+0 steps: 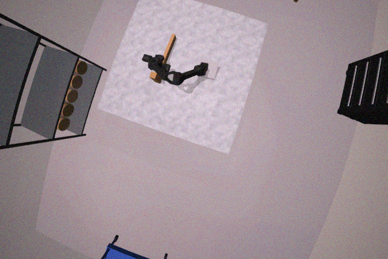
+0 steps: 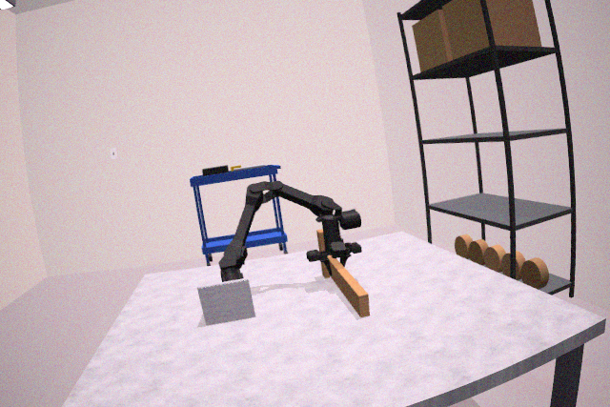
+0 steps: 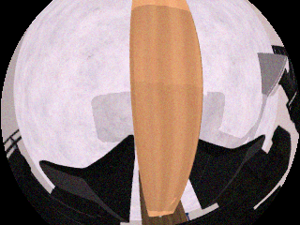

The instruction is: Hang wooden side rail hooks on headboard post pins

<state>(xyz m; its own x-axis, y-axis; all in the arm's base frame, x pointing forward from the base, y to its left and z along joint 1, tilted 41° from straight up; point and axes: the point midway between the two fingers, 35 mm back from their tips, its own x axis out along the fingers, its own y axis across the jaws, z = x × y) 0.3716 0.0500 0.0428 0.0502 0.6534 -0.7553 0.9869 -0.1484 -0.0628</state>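
The headboard post is 10 mm ahead of my gripper tip, 100 mm to the left of it and 50 mm above it.
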